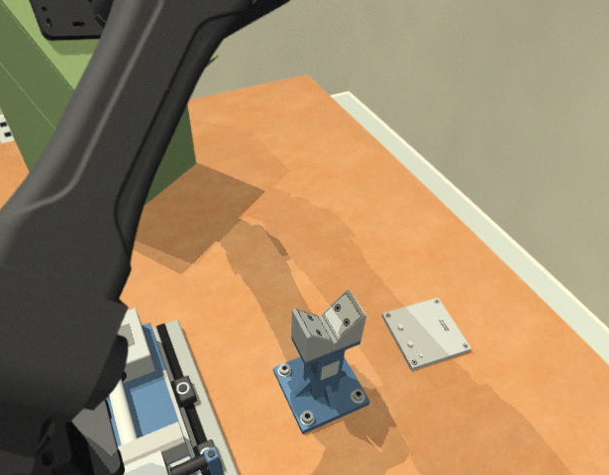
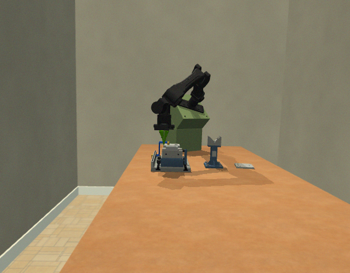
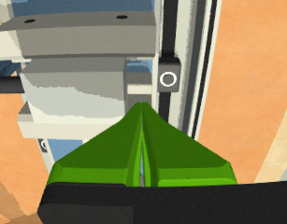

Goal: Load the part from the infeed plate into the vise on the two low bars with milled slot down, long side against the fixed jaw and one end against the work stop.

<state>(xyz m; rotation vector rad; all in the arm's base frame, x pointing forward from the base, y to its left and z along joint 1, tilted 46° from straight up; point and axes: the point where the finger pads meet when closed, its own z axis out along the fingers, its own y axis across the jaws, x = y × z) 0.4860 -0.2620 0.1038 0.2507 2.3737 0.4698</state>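
The grey part is 4 cm to the left of my hand and 4 cm below it. Round my hand: fixed jaw 3 cm ahead, 4 cm to the left, 5 cm below; then moving jaw 3 cm behind, 5 cm to the left, 5 cm below; then work stop 1 cm ahead, 9 cm to the left, 4 cm below.
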